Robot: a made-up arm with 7 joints. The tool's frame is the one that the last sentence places.
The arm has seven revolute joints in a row. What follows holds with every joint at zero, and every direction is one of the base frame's.
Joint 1 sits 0.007 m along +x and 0.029 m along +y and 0.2 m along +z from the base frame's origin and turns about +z.
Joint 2 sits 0.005 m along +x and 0.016 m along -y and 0.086 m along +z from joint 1 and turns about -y.
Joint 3 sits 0.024 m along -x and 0.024 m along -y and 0.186 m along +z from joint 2 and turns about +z.
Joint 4 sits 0.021 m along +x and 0.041 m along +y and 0.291 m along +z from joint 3 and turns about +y.
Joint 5 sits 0.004 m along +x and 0.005 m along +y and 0.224 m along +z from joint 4 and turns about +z.
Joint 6 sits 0.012 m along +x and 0.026 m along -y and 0.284 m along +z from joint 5 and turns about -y.
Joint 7 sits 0.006 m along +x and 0.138 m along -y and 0.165 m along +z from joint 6 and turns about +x.
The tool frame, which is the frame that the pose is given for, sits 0.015 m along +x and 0.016 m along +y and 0.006 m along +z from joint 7; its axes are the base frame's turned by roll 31.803, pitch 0.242 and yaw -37.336 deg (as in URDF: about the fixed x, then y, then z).
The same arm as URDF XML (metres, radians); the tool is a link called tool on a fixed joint. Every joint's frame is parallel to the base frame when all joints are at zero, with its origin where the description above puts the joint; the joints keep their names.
<robot name="arm">
<joint name="tool_joint" type="fixed"><parent link="link7"/><child link="tool"/><origin xyz="0.015 0.016 0.006" rpy="0.5551 0.0042 -0.6516"/></joint>
<joint name="joint 7" type="continuous"><parent link="link6"/><child link="link7"/><origin xyz="0.006 -0.138 0.165" rpy="0 0 0"/><axis xyz="1 0 0"/></joint>
<joint name="joint 6" type="continuous"><parent link="link5"/><child link="link6"/><origin xyz="0.012 -0.026 0.284" rpy="0 0 0"/><axis xyz="0 -1 0"/></joint>
<joint name="joint 5" type="continuous"><parent link="link4"/><child link="link5"/><origin xyz="0.004 0.005 0.224" rpy="0 0 0"/><axis xyz="0 0 1"/></joint>
<joint name="joint 4" type="continuous"><parent link="link3"/><child link="link4"/><origin xyz="0.021 0.041 0.291" rpy="0 0 0"/><axis xyz="0 1 0"/></joint>
<joint name="joint 3" type="continuous"><parent link="link2"/><child link="link3"/><origin xyz="-0.024 -0.024 0.186" rpy="0 0 0"/><axis xyz="0 0 1"/></joint>
<joint name="joint 2" type="continuous"><parent link="link1"/><child link="link2"/><origin xyz="0.005 -0.016 0.086" rpy="0 0 0"/><axis xyz="0 -1 0"/></joint>
<joint name="joint 1" type="continuous"><parent link="base_link"/><child link="link1"/><origin xyz="0.007 0.029 0.2" rpy="0 0 0"/><axis xyz="0 0 1"/></joint>
<link name="base_link"/>
<link name="link1"/>
<link name="link2"/>
<link name="link3"/>
<link name="link4"/>
<link name="link5"/>
<link name="link6"/>
<link name="link7"/>
<link name="tool"/>
</robot>

